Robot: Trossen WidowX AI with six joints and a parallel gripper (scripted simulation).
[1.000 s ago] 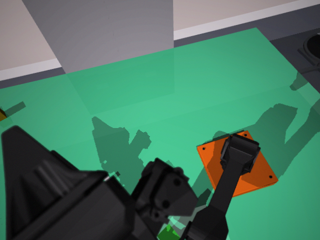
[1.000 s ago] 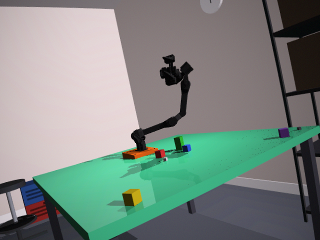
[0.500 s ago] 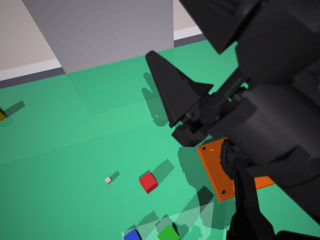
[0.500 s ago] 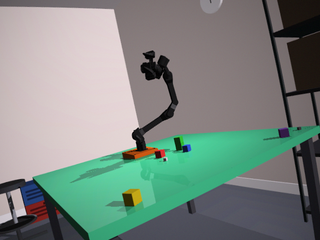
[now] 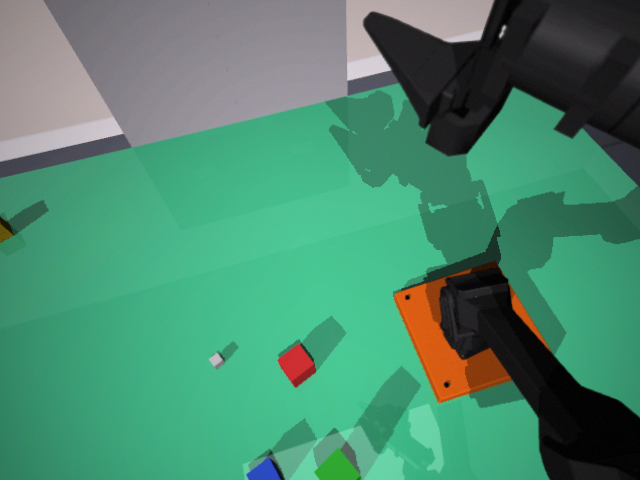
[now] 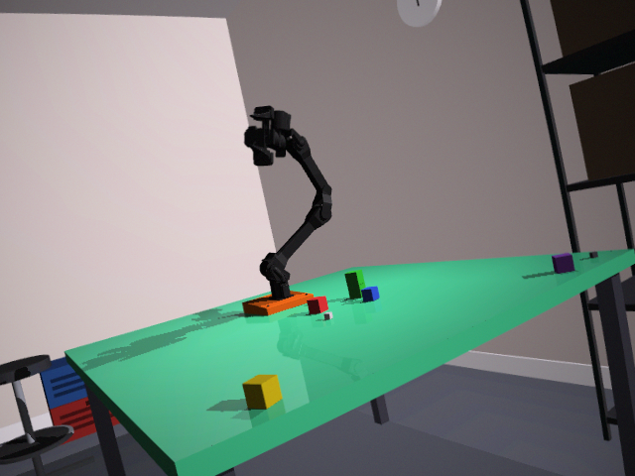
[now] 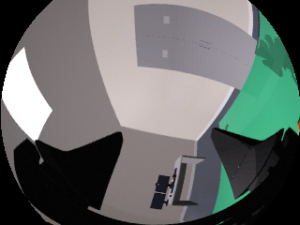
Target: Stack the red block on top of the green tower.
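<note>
Now: the red block 12 cm ahead of my gripper tip, 2 cm to the left of it and 55 cm below it. The rest, counted from my gripper tip: yellow block: 57 cm ahead, 49 cm to the right, 55 cm below; then blue block: 21 cm ahead, 14 cm to the left, 55 cm below; then tiny white cube: 23 cm ahead, 5 cm to the right, 56 cm below.
</note>
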